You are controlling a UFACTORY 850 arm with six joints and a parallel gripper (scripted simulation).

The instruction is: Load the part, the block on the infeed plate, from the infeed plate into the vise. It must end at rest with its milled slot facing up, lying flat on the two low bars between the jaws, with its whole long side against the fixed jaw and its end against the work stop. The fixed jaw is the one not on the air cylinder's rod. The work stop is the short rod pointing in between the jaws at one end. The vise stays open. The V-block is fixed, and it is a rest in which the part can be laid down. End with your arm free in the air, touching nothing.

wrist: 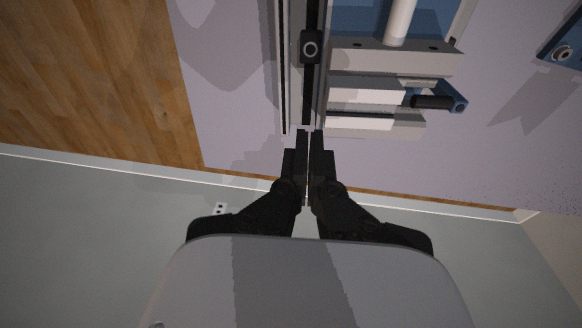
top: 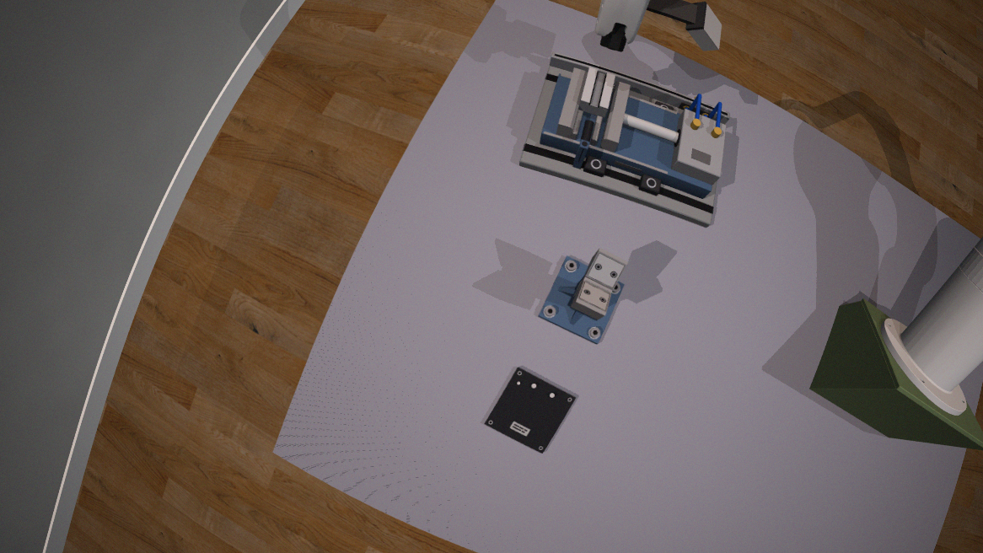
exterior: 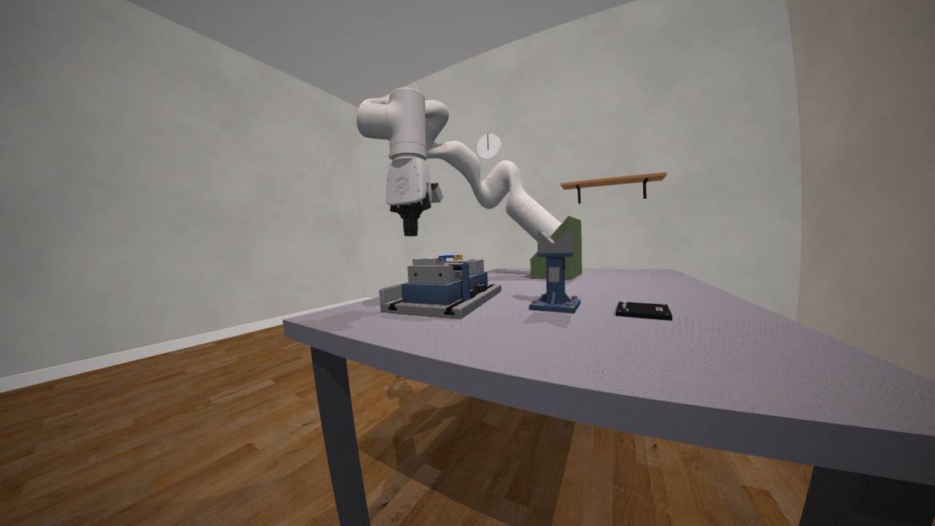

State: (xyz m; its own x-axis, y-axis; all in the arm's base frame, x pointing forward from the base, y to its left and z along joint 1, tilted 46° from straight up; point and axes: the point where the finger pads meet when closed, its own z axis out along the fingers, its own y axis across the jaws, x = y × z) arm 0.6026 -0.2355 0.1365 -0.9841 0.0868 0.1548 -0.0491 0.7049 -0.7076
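The part lies 5 cm to the left of my hand and 8 cm below it. The rest, counted from my hand: moving jaw: 4 cm behind, 6 cm to the left, 11 cm below; work stop: 11 cm to the left, 9 cm below; fixed jaw: 3 cm ahead, 7 cm to the left, 11 cm below.
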